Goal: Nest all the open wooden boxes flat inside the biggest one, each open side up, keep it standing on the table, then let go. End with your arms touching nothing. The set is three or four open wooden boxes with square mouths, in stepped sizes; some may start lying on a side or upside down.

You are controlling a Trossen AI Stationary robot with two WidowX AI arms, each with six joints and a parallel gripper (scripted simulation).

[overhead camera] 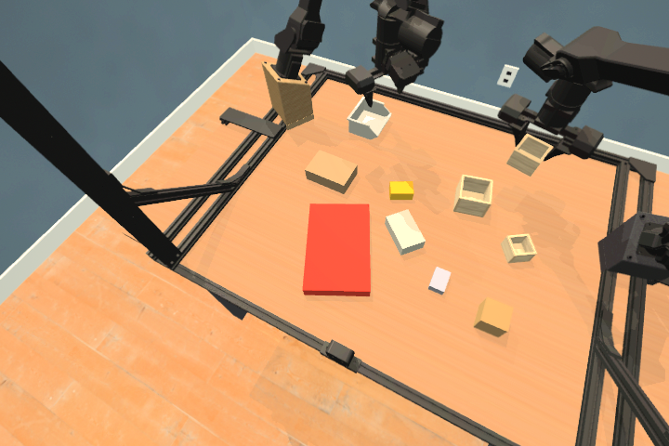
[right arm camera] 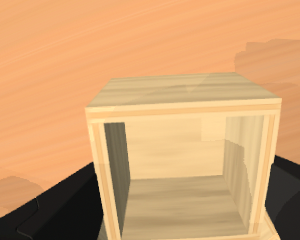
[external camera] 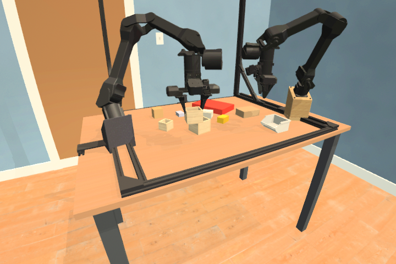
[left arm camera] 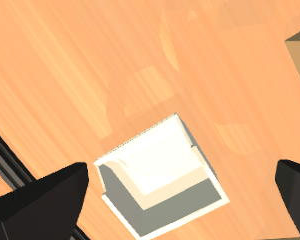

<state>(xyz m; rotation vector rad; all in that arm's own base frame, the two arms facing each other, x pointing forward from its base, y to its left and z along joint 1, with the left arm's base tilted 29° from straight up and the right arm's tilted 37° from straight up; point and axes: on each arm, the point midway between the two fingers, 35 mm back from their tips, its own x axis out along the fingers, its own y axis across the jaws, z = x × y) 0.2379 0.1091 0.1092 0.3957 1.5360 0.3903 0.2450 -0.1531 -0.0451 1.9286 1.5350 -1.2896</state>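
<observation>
The middle-sized wooden box is 5 cm below my right hand. Also, from my right hand: yellow block: 16 cm behind, 22 cm to the left, 14 cm below; then smallest wooden box: 17 cm behind, 7 cm to the right, 14 cm below; then biggest wooden box: 9 cm behind, 6 cm to the left, 14 cm below.
</observation>
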